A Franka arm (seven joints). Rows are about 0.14 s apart.
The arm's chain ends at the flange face. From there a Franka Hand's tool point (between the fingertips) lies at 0.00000 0.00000 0.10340 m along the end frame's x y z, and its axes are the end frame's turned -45 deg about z.
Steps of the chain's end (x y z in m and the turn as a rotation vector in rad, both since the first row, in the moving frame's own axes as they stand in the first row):
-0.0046, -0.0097, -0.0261, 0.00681, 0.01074, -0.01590
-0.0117, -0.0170, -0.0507, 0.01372, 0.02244, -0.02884
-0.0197, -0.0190, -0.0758, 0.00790, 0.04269, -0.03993
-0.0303, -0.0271, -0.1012, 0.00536, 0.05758, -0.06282
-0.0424, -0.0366, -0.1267, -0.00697, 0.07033, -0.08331
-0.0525, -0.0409, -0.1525, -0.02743, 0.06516, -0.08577
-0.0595, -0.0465, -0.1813, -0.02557, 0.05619, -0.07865
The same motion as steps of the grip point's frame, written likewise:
0.0049, -0.0098, -0.0261, -0.00278, 0.01241, -0.01590
0.0064, -0.0197, -0.0507, -0.00617, 0.02557, -0.02884
0.0033, -0.0249, -0.0759, -0.02460, 0.03577, -0.03993
0.0025, -0.0369, -0.1014, -0.03693, 0.04451, -0.06282
0.0008, -0.0504, -0.1270, -0.05466, 0.04480, -0.08331
-0.0052, -0.0594, -0.1528, -0.06547, 0.02668, -0.08577
-0.0067, -0.0691, -0.1815, -0.05781, 0.02165, -0.07865

